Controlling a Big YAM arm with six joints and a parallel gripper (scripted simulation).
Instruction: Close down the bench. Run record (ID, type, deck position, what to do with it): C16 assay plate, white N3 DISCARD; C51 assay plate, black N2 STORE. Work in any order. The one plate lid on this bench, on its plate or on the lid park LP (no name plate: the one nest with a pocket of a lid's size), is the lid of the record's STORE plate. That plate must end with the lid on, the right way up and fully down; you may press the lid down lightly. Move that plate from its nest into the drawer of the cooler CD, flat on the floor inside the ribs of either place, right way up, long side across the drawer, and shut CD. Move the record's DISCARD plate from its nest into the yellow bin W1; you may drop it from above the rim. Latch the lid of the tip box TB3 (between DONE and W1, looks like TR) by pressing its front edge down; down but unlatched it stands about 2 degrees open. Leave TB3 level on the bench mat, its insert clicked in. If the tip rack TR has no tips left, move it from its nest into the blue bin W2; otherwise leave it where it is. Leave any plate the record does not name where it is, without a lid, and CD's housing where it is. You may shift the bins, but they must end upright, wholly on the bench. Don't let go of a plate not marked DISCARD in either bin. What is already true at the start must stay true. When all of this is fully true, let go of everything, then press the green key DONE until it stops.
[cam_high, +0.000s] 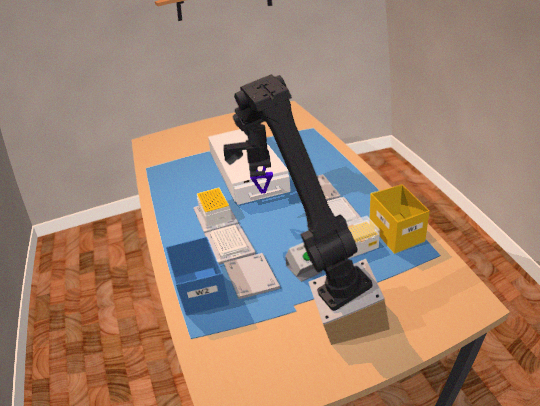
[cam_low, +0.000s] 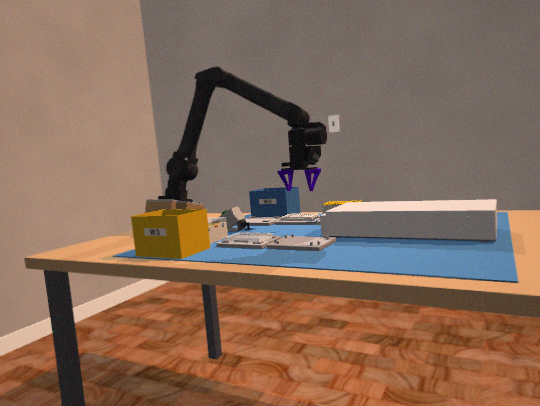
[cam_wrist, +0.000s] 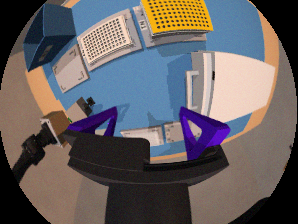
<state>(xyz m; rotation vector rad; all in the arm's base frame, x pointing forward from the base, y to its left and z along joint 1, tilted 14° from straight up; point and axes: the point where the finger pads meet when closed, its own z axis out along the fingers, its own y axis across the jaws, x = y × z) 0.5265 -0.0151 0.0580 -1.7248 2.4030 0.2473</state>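
The white assay plate is 150 mm to the left of my hand, 120 mm below it and 70 mm behind it. Round my hand: tip rack TR (140 mm to the left, 100 mm ahead, 90 mm below); then plate lid (210 mm ahead, 120 mm below, 50 mm to the right); then name plate N1 (150 mm to the left, 130 mm below, 30 mm ahead).
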